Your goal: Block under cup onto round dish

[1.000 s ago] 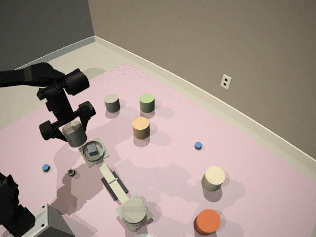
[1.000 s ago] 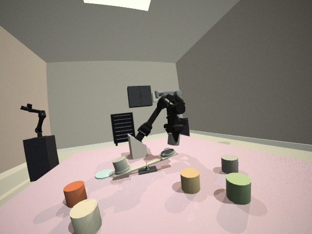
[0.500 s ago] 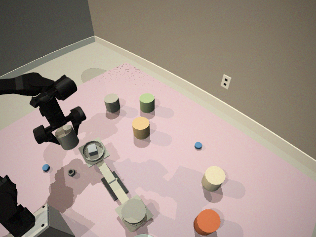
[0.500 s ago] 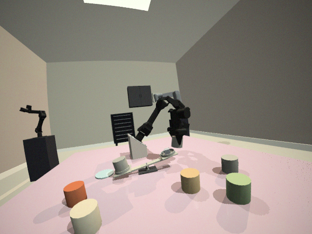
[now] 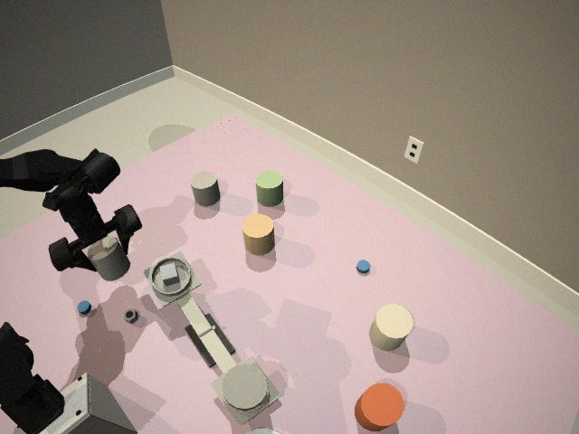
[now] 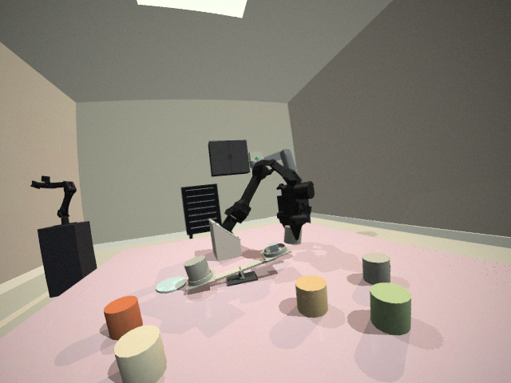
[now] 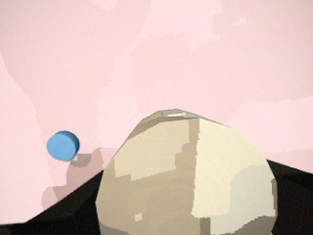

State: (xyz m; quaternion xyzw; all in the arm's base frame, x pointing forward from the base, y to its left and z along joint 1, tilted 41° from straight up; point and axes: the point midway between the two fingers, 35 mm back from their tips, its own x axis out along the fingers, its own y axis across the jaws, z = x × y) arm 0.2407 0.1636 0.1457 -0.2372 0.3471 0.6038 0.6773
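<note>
Now: gripper tip 7 cm short of the grey block, 13 cm to the left of it and 1 cm below it. The rest, counted from my gripper tip: tan cup: 30 cm ahead, 17 cm to the right, 4 cm below; then nut: 4 cm behind, 9 cm to the right, 7 cm below; then green cup: 43 cm ahead, 5 cm to the right, 4 cm below.
</note>
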